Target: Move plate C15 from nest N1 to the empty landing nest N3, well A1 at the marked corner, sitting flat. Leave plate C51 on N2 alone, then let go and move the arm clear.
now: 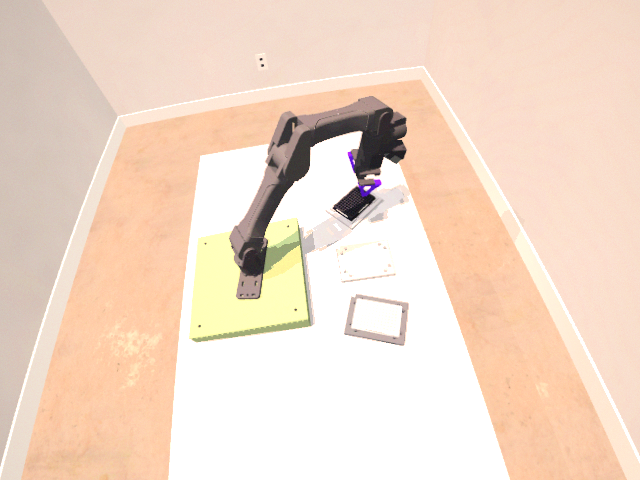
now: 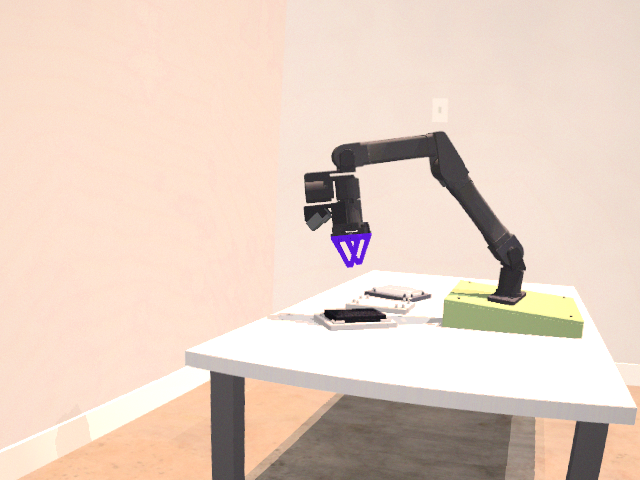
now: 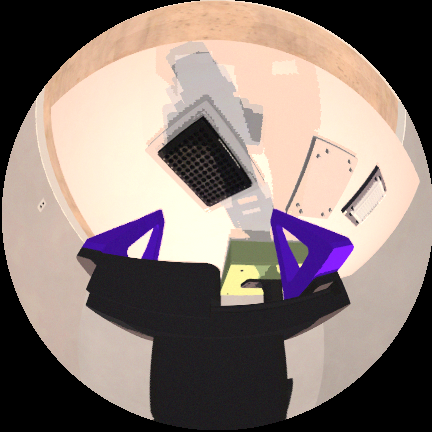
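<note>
A black well plate sits in a light grey nest. A white plate sits in a dark grey nest. Between them lies an empty white nest with small pins near its corners, which fits N3. Labels and the A1 mark are not readable, so I cannot tell which plate is C15. My gripper is open and empty, high above the black plate's area, pointing down.
The arm stands on a yellow-green base block beside the nests. The white table carries everything. The arm's shadow falls across the table around the black plate's nest. Walls stand beyond the table.
</note>
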